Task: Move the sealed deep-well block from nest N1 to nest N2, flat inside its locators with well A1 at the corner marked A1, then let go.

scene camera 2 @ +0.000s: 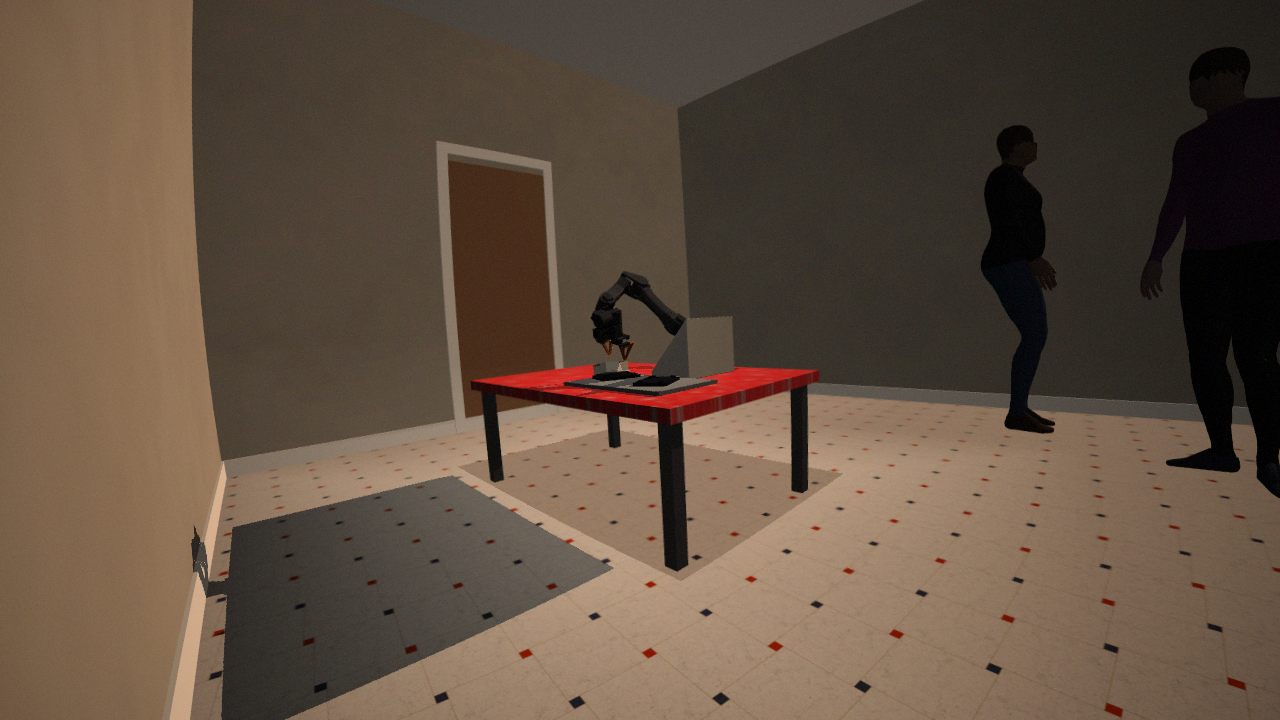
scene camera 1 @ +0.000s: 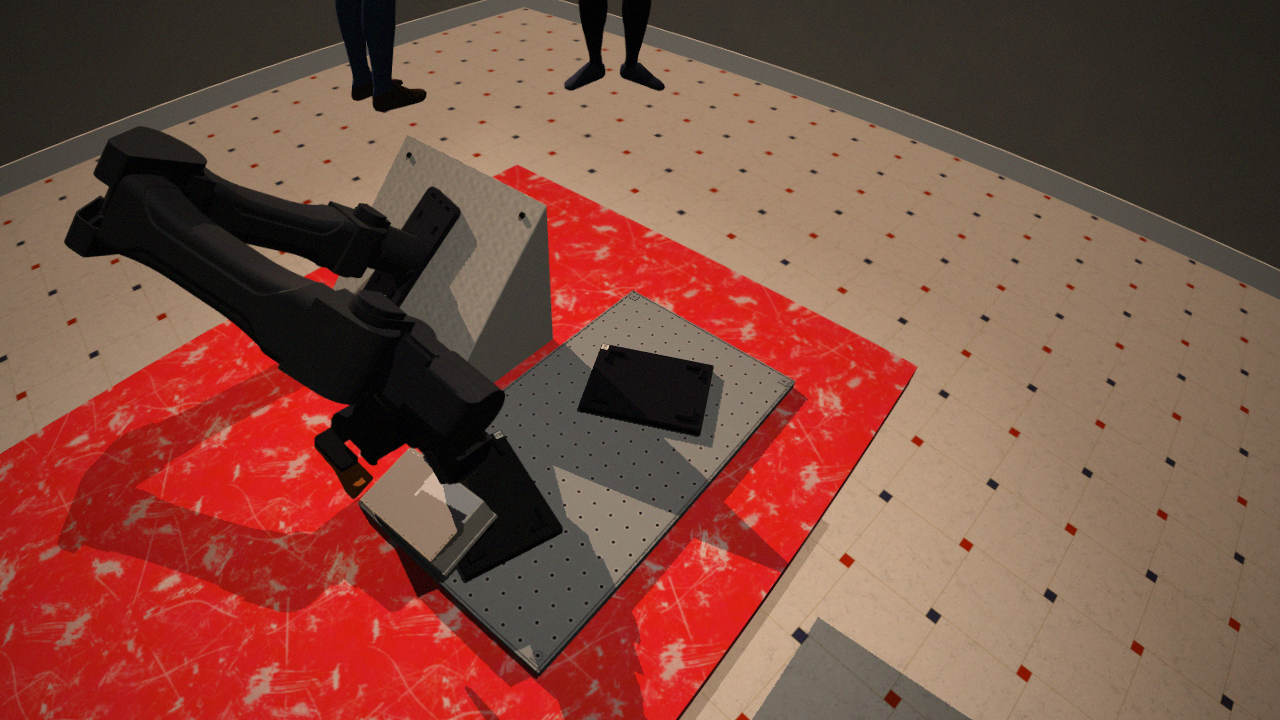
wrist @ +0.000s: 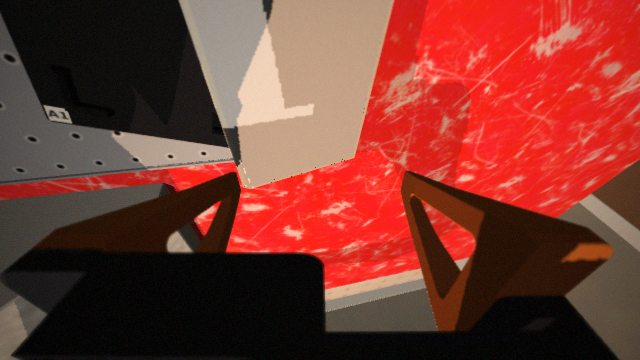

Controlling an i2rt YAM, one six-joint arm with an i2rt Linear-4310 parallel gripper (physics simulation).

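Places are measured from the arm's base along level axes (x ahead, y left, z up), in centimetres.
Pixels of known places: gripper, fingertip midpoint: (scene camera 2: pixel 617 357) (scene camera 1: pixel 386 471) (wrist: pixel 320 180); arm's base, link origin: (scene camera 2: pixel 695 343) (scene camera 1: pixel 410 257).
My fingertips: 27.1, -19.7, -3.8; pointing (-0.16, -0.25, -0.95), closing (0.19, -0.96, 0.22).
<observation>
Ahead of a thing's pixels: the offset from my fingertips to its top centre, as dx, dy, dz. "pt": to the spot under its first point.
The pale deep-well block @(+4.4, +1.6, -0.7) (scene camera 1: pixel 409 507) (scene camera 2: pixel 608 368) (wrist: pixel 310 75) rests askew, partly over one black nest @(+6.2, +7.8, -5.7) (scene camera 1: pixel 523 514) (wrist: pixel 100 45) and partly past the pegboard's edge. It looks tilted; its A1 well cannot be made out. This nest carries an A1 label @(pt -0.2, +14.6, -6.2) (wrist: pixel 58 114) at one corner. The other black nest @(+6.3, +34.9, -5.7) (scene camera 1: pixel 646 389) (scene camera 2: pixel 660 380) holds no block; a small pale label @(pt -3.1, +35.5, -6.3) (scene camera 1: pixel 605 346) marks its corner. I cannot tell which nest is N1. My gripper (scene camera 2: pixel 618 358) (wrist: pixel 320 180) is open at the block's near end, with nothing held. The arm partly hides the fingers in scene camera 1.
The grey perforated board @(+7.6, +24.1, -7.4) (scene camera 1: pixel 617 528) carries both nests on the red table (scene camera 1: pixel 223 626) (scene camera 2: pixel 751 390). A grey wedge-shaped mount (scene camera 1: pixel 514 295) (scene camera 2: pixel 711 346) stands behind the board, at the arm's base. Two people (scene camera 2: pixel 1015 223) (scene camera 2: pixel 1230 179) stand away from the table.
</observation>
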